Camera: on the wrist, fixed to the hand. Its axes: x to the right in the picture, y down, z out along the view.
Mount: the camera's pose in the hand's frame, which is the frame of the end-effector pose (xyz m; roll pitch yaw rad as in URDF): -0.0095 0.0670 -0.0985 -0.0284 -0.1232 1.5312
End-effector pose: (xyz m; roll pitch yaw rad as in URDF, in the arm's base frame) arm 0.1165 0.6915 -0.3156 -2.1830 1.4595 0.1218
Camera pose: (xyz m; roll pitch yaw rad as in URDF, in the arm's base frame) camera 0.1317 0.5734 -0.3060 1.5902 0.1375 -2.5262
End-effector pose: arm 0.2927 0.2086 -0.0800 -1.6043 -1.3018 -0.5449
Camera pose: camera 0.2908 0.0920 -0.1061 -1.5796 0.2286 -0.4528
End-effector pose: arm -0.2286 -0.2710 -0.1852 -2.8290 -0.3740 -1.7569
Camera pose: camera -0.3144 -0.2187 -0.1206 -2.7512 0.3880 -3.1202
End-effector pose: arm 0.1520 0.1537 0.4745 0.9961 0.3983 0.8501
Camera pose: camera 0.0574 0.2265 0.4807 0.7741 -0.9502 1.6975
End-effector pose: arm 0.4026 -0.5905 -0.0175 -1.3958 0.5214 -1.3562
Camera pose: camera 0.3087 -0.5602 -0.0848 1.0363 1.0117 1.1986
